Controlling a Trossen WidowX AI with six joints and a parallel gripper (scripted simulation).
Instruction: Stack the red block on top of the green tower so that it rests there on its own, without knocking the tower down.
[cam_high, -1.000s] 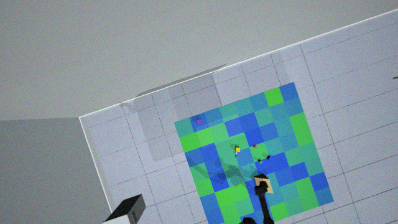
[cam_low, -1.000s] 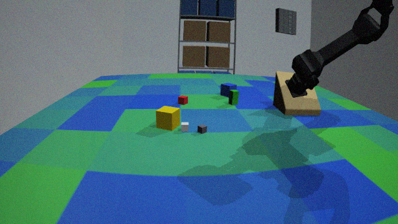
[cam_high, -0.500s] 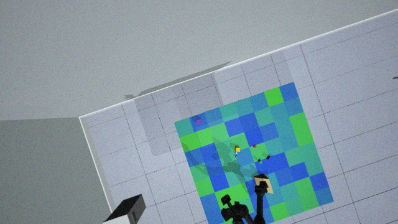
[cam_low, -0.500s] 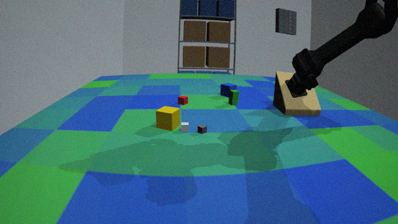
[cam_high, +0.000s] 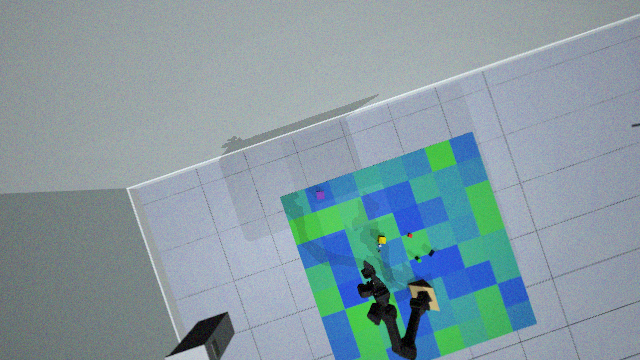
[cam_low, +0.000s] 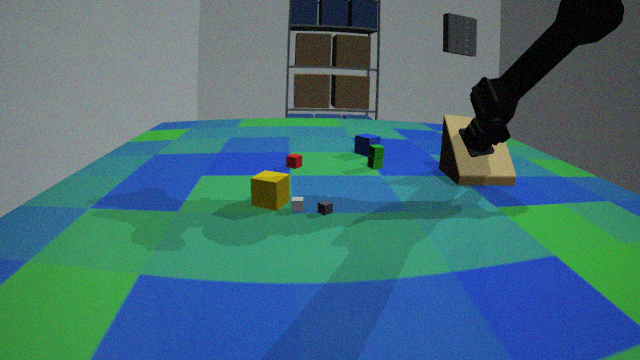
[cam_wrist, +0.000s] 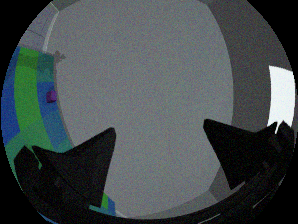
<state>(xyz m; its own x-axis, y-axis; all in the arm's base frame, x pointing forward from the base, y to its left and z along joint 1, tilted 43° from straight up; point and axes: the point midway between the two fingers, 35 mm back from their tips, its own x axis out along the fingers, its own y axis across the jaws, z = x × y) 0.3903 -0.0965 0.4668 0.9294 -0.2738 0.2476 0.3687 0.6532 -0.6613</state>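
The red block is 420 mm below my gripper tip, 340 mm to the right of it and 130 mm behind it. The rest, counted from my gripper tip: small white cube 420 mm below, 140 mm to the right, 110 mm behind; small grey cube 420 mm below, 140 mm behind, 120 mm to the right; yellow cube 410 mm below, 160 mm to the right, 70 mm behind.
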